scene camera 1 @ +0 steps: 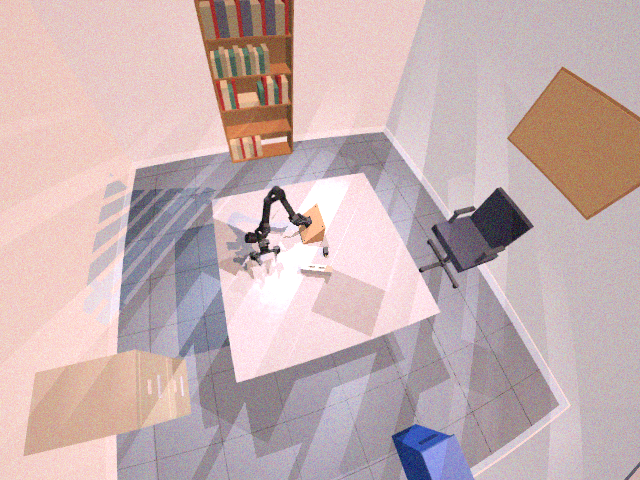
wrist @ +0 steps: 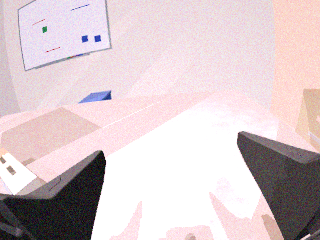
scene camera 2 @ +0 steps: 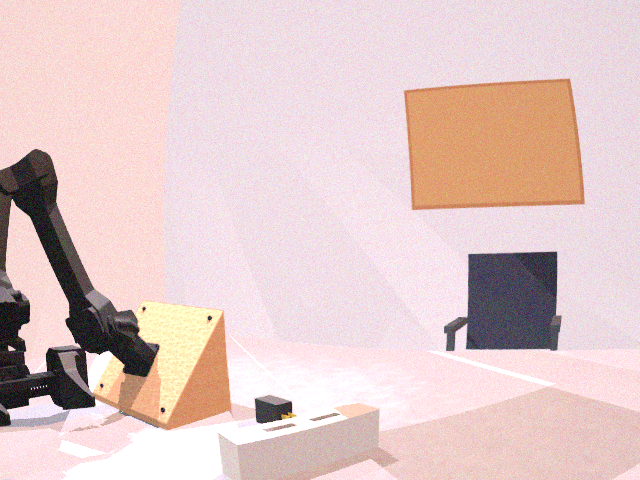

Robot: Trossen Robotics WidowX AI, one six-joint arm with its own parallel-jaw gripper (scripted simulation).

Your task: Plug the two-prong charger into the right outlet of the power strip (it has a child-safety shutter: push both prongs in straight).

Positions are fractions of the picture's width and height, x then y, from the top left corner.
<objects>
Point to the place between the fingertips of my gripper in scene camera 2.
0.09, 0.86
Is my gripper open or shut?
Open.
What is my gripper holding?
Nothing.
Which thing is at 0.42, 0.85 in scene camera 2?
A black two-prong charger.
</objects>
